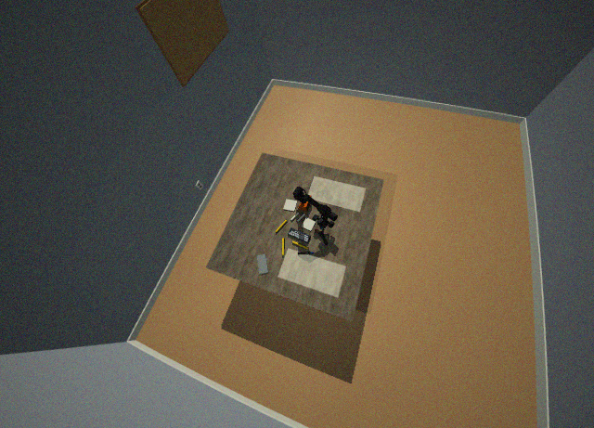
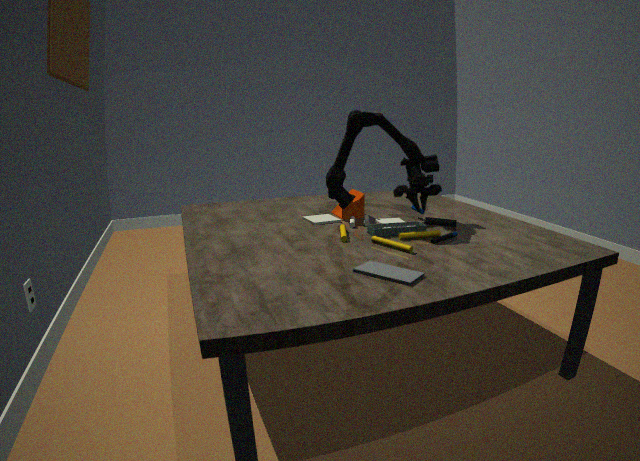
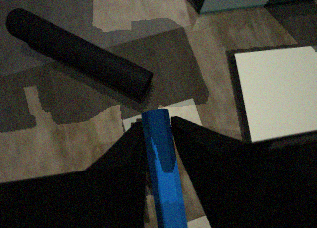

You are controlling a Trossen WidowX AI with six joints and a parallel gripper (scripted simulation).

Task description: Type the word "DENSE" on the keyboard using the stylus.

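Now: gripper tip 70 mm past the blue stylus and 10 mm to the right of it. The rest, counted from my gripper tip: blue-capped pen: 240 mm ahead, 30 mm to the right, 30 mm below; grey slab: 460 mm ahead, 370 mm to the right, 30 mm below; yellow marker: 90 mm ahead, 350 mm to the right, 30 mm below.
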